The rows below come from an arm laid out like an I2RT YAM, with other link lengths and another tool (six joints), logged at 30 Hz.
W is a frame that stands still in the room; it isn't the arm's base.
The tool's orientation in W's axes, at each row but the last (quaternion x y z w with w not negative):
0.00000 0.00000 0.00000 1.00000
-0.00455 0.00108 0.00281 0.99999
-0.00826 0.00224 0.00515 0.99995
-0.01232 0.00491 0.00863 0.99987
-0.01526 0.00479 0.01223 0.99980
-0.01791 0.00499 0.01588 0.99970
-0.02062 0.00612 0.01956 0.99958
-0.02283 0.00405 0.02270 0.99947
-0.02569 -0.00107 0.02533 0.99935
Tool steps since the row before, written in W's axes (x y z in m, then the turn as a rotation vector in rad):
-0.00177 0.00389 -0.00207 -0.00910 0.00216 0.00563
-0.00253 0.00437 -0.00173 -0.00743 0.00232 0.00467
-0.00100 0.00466 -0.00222 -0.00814 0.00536 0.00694
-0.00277 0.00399 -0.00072 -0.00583 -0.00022 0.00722
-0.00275 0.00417 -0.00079 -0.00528 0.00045 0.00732
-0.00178 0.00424 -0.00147 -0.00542 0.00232 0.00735
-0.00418 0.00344 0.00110 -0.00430 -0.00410 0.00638
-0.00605 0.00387 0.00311 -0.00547 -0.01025 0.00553
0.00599 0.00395 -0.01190 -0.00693 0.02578 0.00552
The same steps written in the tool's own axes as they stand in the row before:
-0.00177 0.00389 -0.00207 -0.00910 0.00216 0.00563
-0.00250 0.00440 -0.00170 -0.00743 0.00232 0.00468
-0.00094 0.00471 -0.00215 -0.00812 0.00533 0.00699
-0.00269 0.00405 -0.00065 -0.00591 -0.00030 0.00716
-0.00264 0.00426 -0.00069 -0.00534 0.00036 0.00728
-0.00163 0.00434 -0.00133 -0.00542 0.00223 0.00738
-0.00406 0.00355 0.00119 -0.00454 -0.00419 0.00615
-0.00590 0.00400 0.00324 -0.00598 -0.01023 0.00502
0.00617 0.00425 -0.01170 -0.00561 0.02578 0.00686

